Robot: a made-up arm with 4 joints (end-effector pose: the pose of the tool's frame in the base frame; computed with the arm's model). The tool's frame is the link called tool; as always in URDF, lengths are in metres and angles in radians. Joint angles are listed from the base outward.
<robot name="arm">
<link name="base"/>
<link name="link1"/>
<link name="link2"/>
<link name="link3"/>
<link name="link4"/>
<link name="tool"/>
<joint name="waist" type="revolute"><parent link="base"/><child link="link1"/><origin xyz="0.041 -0.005 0.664" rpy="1.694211 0.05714 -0.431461"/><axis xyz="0 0 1"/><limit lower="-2.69" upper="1.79"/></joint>
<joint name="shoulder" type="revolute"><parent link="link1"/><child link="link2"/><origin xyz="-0.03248 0.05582 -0.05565" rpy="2.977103 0.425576 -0.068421"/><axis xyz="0 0 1"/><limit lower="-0.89" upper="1.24"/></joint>
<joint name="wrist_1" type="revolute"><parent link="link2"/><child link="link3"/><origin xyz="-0.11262 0.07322 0.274" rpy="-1.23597 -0.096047 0.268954"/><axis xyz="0 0 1"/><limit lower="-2" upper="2.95"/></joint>
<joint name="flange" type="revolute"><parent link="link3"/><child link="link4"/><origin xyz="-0.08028 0.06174 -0.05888" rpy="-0.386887 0.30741 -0.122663"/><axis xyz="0 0 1"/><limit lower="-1.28" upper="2.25"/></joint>
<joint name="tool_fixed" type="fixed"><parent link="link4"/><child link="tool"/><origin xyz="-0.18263 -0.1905 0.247" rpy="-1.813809 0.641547 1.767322"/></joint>
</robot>
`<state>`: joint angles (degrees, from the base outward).
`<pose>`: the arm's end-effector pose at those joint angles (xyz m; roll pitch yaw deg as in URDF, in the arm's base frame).
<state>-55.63 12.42 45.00 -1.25</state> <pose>-0.2350 0.4121 1.0886 -19.93 -24.83 -52.61</pose>
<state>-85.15 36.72 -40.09 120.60</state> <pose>0.0136 0.4049 0.9671 -79.21 -22.00 -41.06</pose>
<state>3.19 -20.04 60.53 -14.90</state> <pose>-0.1980 0.5516 0.3901 83.11 -45.63 -141.89</pose>
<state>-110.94 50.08 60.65 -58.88</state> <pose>0.6036 -0.0092 1.1101 -133.37 77.22 -139.42</pose>
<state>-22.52 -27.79 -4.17 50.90</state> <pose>-0.0926 0.5311 0.5420 72.22 -22.84 -140.34</pose>
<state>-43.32 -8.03 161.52 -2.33</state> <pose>-0.1384 0.5339 0.6104 -156.43 -37.47 10.11</pose>
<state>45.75 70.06 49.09 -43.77</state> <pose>-0.3870 0.5680 0.6495 3.69 -46.18 -60.49</pose>
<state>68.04 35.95 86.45 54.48</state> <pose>0.1519 0.2315 0.2490 97.25 -21.83 96.18</pose>
